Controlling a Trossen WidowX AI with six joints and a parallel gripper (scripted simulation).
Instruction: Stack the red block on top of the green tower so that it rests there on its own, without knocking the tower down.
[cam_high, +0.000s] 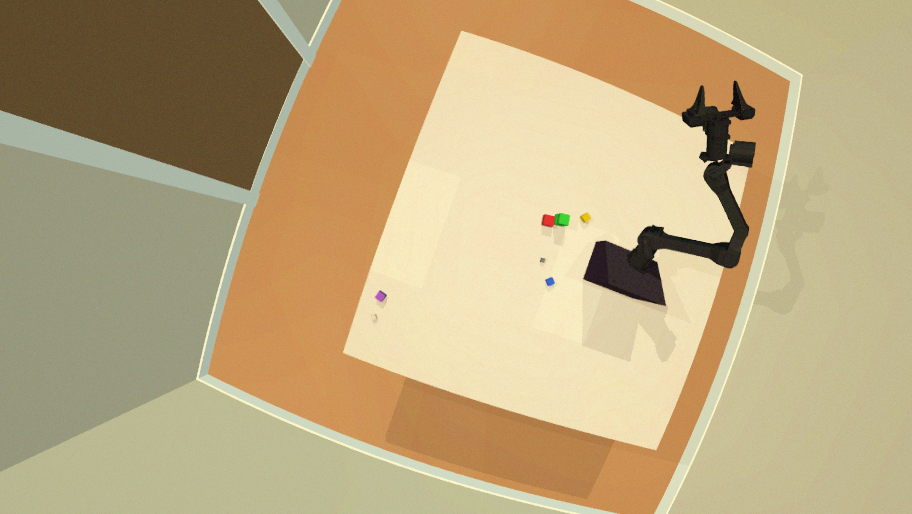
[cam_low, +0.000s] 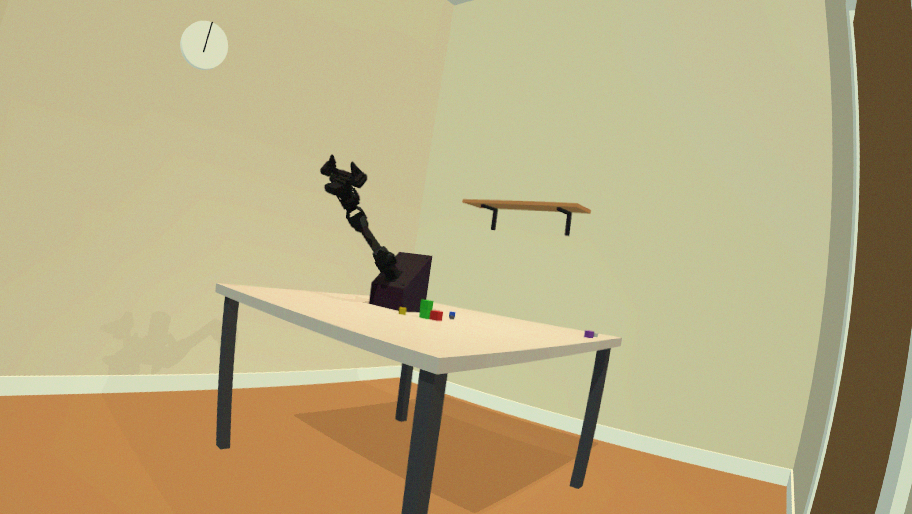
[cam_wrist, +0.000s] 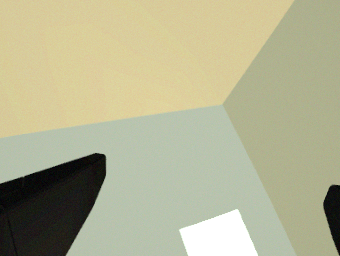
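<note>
Now: gripper tip 540 mm above the red block, 400 mm to the right of it and 230 mm short of it. Also, from my gripper tip: yellow block 540 mm below, 350 mm to the left, 100 mm ahead; then small grey cube 550 mm below, 540 mm to the left, 200 mm ahead; then blue cube 610 mm to the left, 540 mm below, 150 mm ahead.
</note>
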